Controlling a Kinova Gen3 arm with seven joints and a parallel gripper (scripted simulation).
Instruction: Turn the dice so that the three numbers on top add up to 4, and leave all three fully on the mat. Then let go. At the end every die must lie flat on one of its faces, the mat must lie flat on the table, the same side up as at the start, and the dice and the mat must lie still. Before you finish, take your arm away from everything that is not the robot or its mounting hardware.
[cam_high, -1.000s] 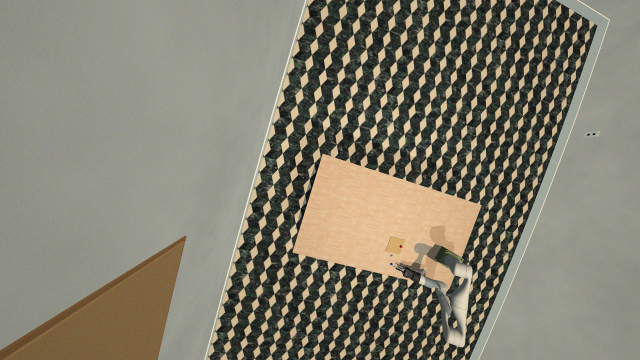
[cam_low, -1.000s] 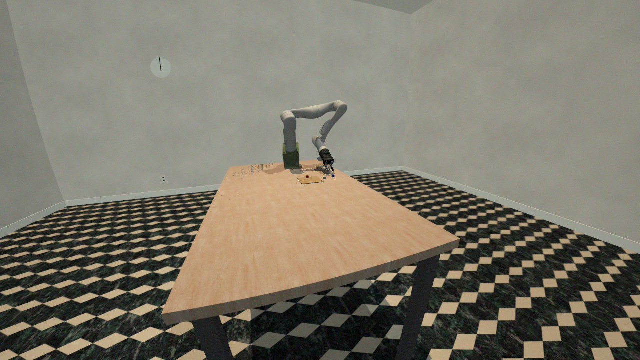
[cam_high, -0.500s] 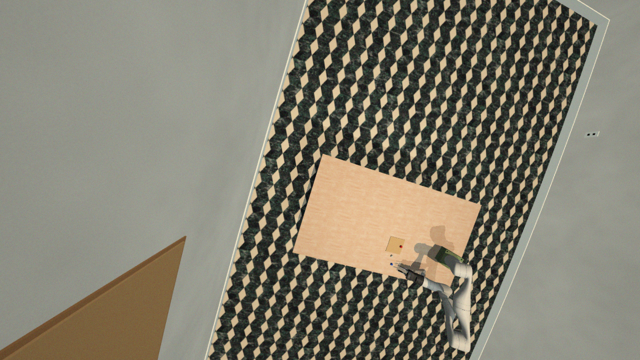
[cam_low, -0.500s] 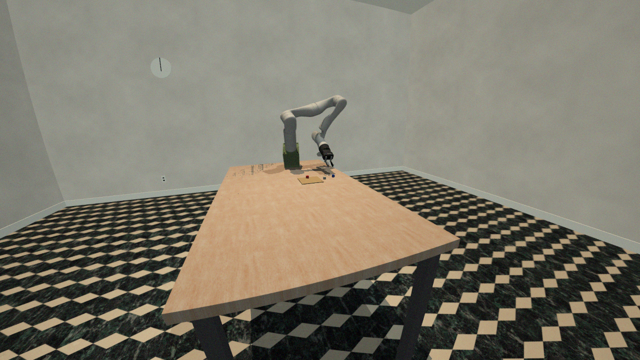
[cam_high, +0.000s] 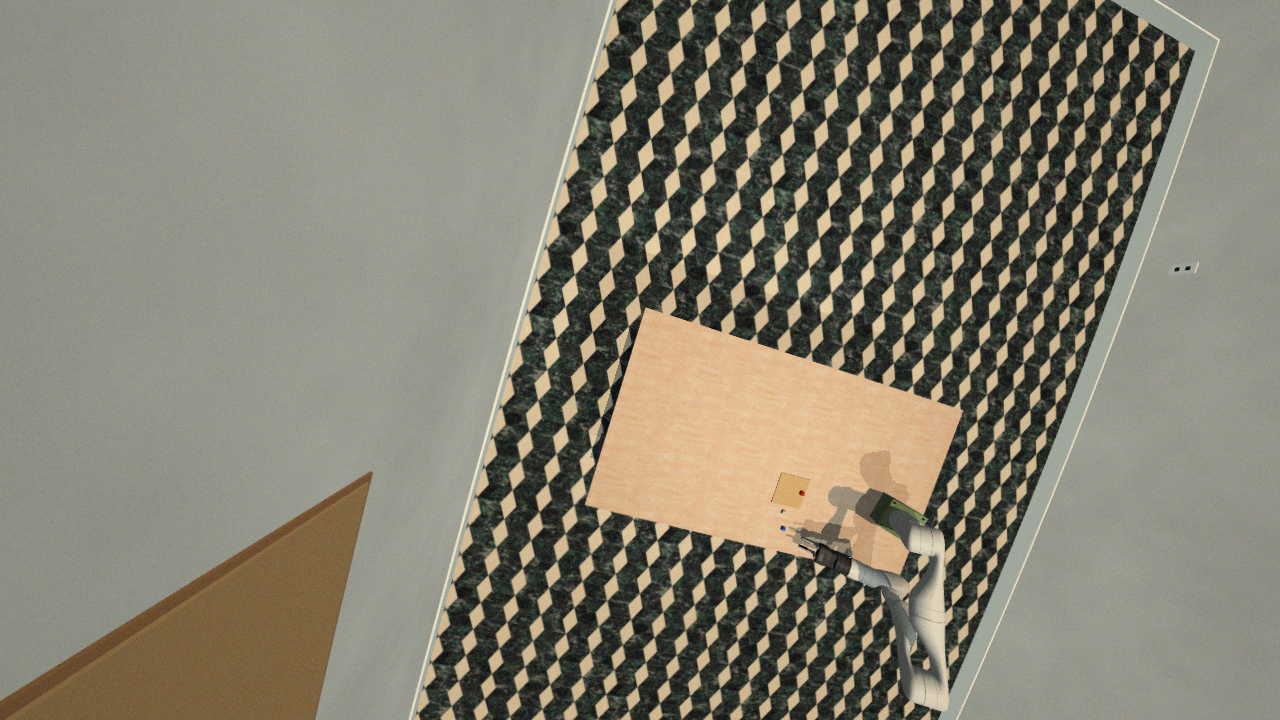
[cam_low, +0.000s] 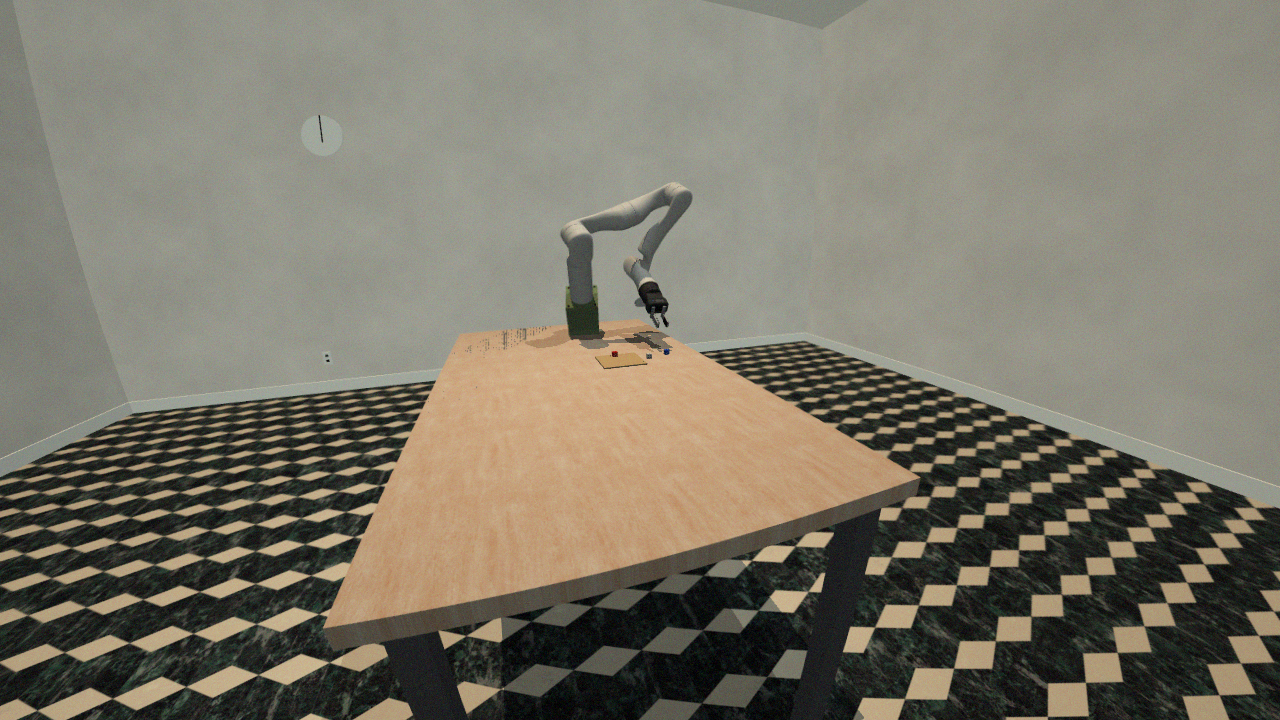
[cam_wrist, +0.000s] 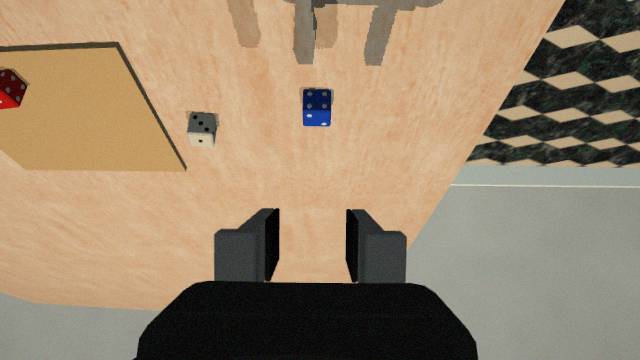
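Now: the blue die 100 mm below my hand and 50 mm ahead of it. The rest, counted from my hand: tan mat 170 mm to the right, 100 mm below, 60 mm ahead; then red die 180 mm to the right, 90 mm below, 10 mm ahead; then white die 100 mm below, 80 mm to the right, 70 mm ahead.
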